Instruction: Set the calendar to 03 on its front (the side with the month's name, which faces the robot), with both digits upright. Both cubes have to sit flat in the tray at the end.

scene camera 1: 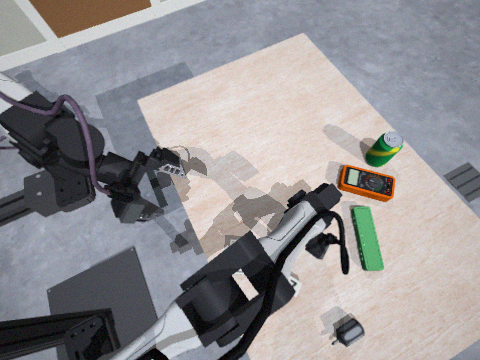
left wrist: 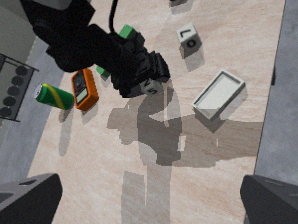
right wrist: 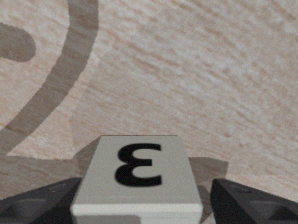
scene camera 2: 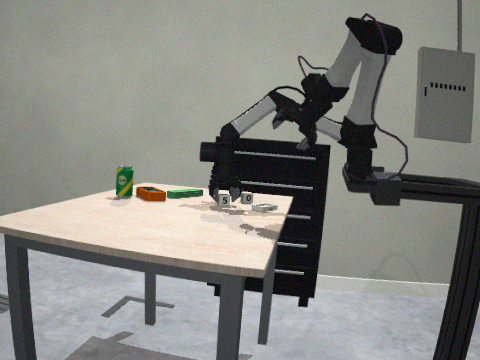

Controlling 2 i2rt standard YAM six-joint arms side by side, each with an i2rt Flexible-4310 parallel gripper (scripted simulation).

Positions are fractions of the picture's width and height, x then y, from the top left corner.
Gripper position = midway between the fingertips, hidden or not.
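Observation:
Scene camera 1: the left gripper (scene camera 1: 0.36,0.54), a green bar (scene camera 1: 0.77,0.72). Scene camera 2: the left gripper (scene camera 2: 0.59,0.38), the right gripper (scene camera 2: 0.47,0.56). Left wrist view: the left gripper (left wrist: 0.51,0.81), the right gripper (left wrist: 0.52,0.39). Right wrist view: the right gripper (right wrist: 0.50,0.83). In the right wrist view the green bar is out of frame.

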